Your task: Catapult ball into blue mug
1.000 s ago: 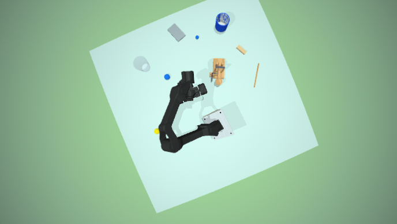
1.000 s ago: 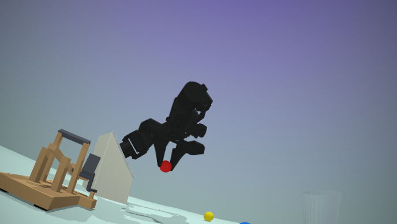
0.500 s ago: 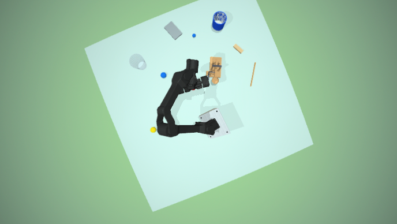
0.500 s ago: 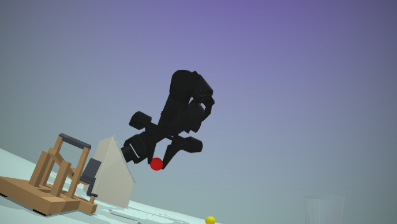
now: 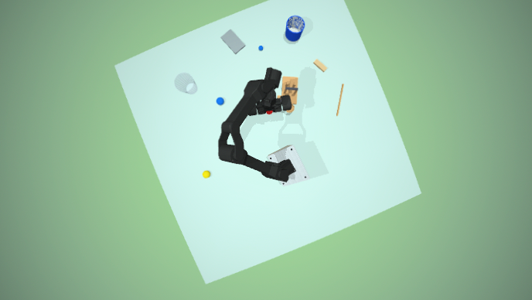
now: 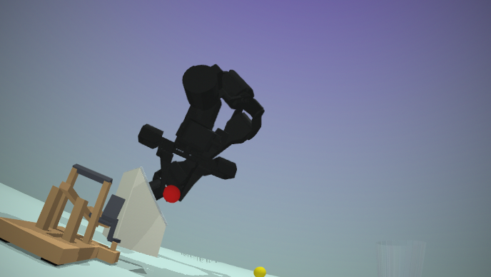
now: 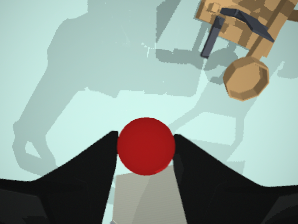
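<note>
My gripper tip is 120 mm to the left of the catapult, 80 mm above it and 30 mm short of it. From my gripper tip the other things lie so: larger blue ball: 190 mm ahead, 180 mm to the left, 110 mm below; then red ball: 10 mm above; then small blue ball: 330 mm ahead, 140 mm to the right, 120 mm below.
</note>
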